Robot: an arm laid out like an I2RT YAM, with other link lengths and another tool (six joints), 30 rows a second.
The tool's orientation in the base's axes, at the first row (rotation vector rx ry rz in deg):
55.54 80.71 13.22
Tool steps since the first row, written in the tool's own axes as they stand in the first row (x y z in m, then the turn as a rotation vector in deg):
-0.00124 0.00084 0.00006 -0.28 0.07 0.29
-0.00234 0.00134 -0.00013 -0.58 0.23 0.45
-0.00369 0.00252 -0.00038 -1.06 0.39 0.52
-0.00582 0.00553 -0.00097 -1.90 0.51 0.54
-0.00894 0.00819 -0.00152 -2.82 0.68 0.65
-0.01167 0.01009 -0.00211 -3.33 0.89 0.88
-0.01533 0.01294 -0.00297 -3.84 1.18 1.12
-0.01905 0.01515 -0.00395 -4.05 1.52 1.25
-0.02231 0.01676 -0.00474 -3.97 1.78 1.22
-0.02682 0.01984 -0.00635 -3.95 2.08 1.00
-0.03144 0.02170 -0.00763 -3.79 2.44 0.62
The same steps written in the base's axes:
0.00013 -0.00033 0.00146 0.23 -0.27 0.21
-0.00008 -0.00067 0.00261 0.37 -0.44 0.51
-0.00011 -0.00073 0.00442 0.40 -0.68 0.96
0.00011 -0.00003 0.00809 0.29 -1.17 1.64
0.00002 -0.00022 0.01222 0.26 -1.73 2.41
-0.00033 -0.00061 0.01556 0.44 -2.03 2.89
-0.00074 -0.00091 0.02025 0.66 -2.29 3.42
-0.00152 -0.00159 0.02456 0.87 -2.28 3.78
-0.00227 -0.00241 0.02811 0.96 -2.05 3.91
-0.00343 -0.00281 0.03367 0.89 -1.76 4.13
-0.00481 -0.00417 0.03843 0.73 -1.27 4.31

